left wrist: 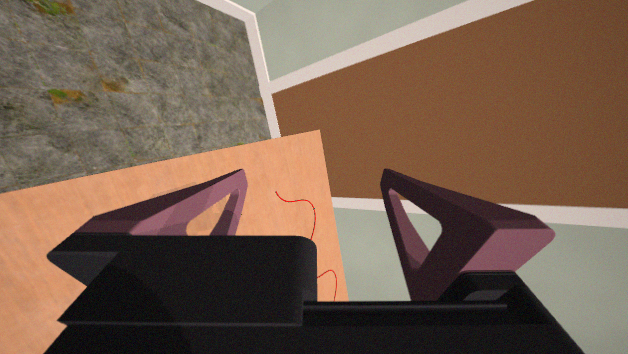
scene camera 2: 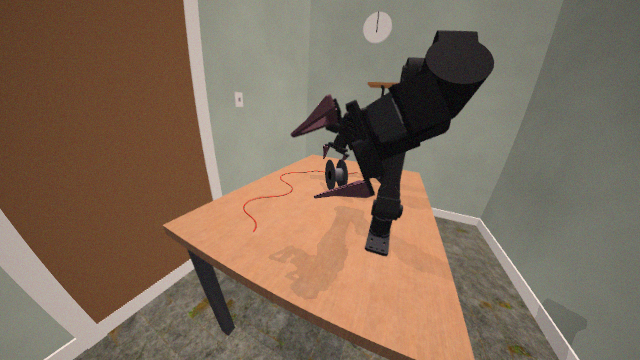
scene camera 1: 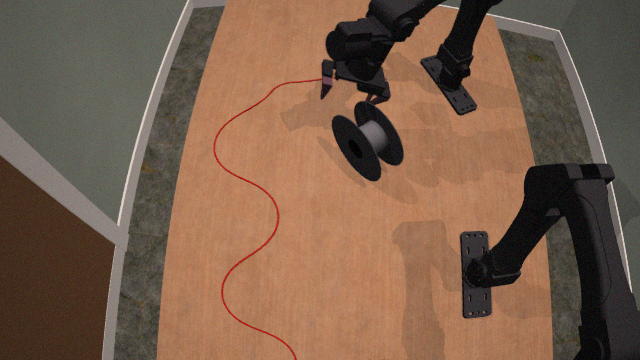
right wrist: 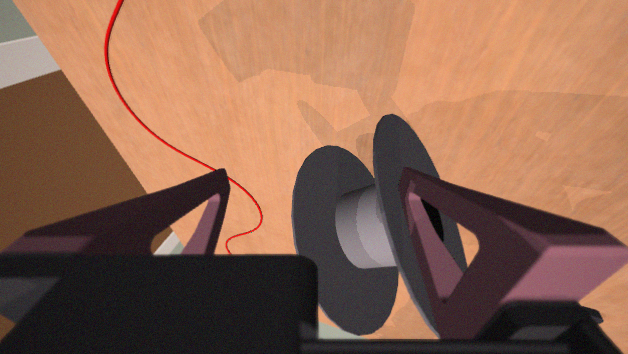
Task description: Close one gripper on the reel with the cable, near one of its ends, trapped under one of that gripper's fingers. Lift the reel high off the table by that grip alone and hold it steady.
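Where they show: left gripper, fingertip midpoint: (left wrist: 313, 176) (scene camera 2: 302, 166); right gripper, fingertip midpoint: (scene camera 1: 343, 102) (right wrist: 314, 177); left arm's base at its link origin: (scene camera 2: 378, 233) (scene camera 1: 475, 274); right arm's base at its link origin: (scene camera 1: 448, 84).
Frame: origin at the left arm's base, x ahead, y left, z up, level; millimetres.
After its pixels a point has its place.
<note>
The reel (scene camera 1: 374, 136) {z 110, x 244, y -269 mm} (scene camera 2: 340, 175) {z 88, x 226, y -258 mm} (right wrist: 370, 227) {z 103, x 271, y -294 mm}, with two dark discs and a pale grey hub, stands on its disc rims on the table. The red cable (scene camera 1: 278, 215) {z 2, x 435, y -134 mm} (scene camera 2: 292, 190) {z 3, x 439, y -145 mm} (left wrist: 315, 215) {z 3, x 545, y 24 mm} (right wrist: 106, 50) {z 2, x 578, y -359 mm} lies in waves beside it; its far end passes behind the right gripper in scene camera 1. My right gripper (scene camera 1: 347, 98) {z 118, x 307, y -346 mm} (scene camera 2: 334, 158) {z 118, x 307, y -346 mm} (right wrist: 314, 177) {z 118, x 307, y -346 mm} is open and empty above the table, just behind the reel. One finger overlaps the reel's disc in the right wrist view; contact cannot be told. My left gripper (scene camera 2: 304, 166) {z 304, x 142, y 302 mm} (left wrist: 313, 176) {z 304, x 142, y 302 mm} is open and empty, high above the table.
The wooden table (scene camera 1: 310, 300) {z 0, x 363, y 48 mm} (scene camera 2: 400, 300) {z 0, x -72, y 227 mm} carries both arms' base plates (scene camera 1: 476, 300) {z 10, x 4, y 62 mm} (scene camera 1: 462, 105) {z 10, x -17, y -442 mm} along its right side in scene camera 1. The left arm rises at the lower right there. A brown door panel (scene camera 2: 100, 125) stands beyond the table's left edge.
</note>
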